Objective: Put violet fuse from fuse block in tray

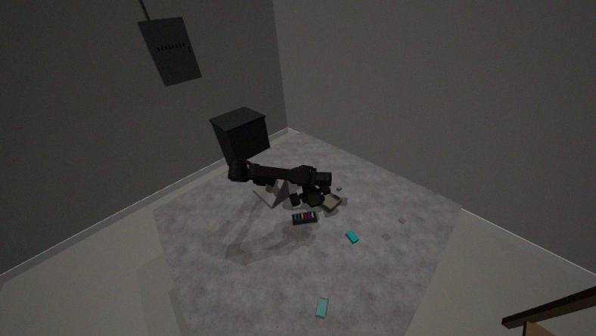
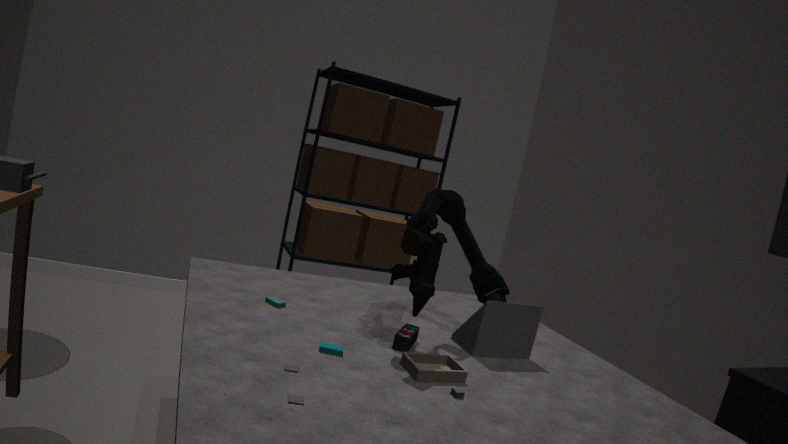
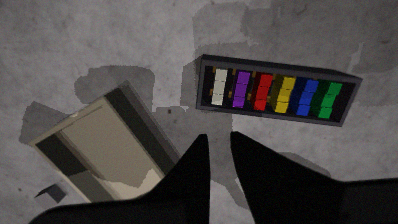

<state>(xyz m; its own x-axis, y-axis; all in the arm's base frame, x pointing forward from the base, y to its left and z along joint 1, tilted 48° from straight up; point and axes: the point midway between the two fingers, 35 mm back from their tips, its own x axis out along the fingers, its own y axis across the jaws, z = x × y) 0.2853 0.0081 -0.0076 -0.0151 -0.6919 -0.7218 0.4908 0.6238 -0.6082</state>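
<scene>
Right now the violet fuse is 7 cm below my gripper tip and 2 cm to the right of it. Round my gripper tip: small dark chip: 26 cm to the left, 9 cm below; tan tray: 14 cm to the left, 10 cm below.
</scene>
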